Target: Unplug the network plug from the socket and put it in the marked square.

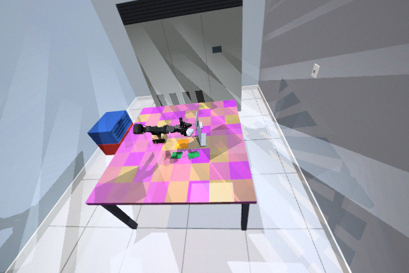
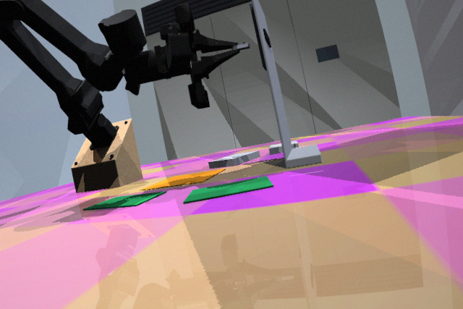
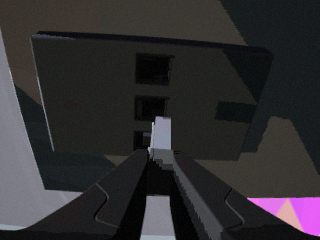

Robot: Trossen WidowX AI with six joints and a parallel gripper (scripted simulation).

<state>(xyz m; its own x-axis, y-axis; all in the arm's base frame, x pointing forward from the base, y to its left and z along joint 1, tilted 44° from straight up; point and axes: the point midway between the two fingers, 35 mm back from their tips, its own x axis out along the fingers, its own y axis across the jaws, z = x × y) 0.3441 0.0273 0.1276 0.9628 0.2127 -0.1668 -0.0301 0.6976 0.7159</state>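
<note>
The orange flat square lies 220 mm below my gripper tip, 140 mm behind it and 30 mm to the right of it. The rest, counted from my gripper tip: grey upright panel: 80 mm below, 60 mm ahead; pale grey network plug: right at my gripper tip.
</note>
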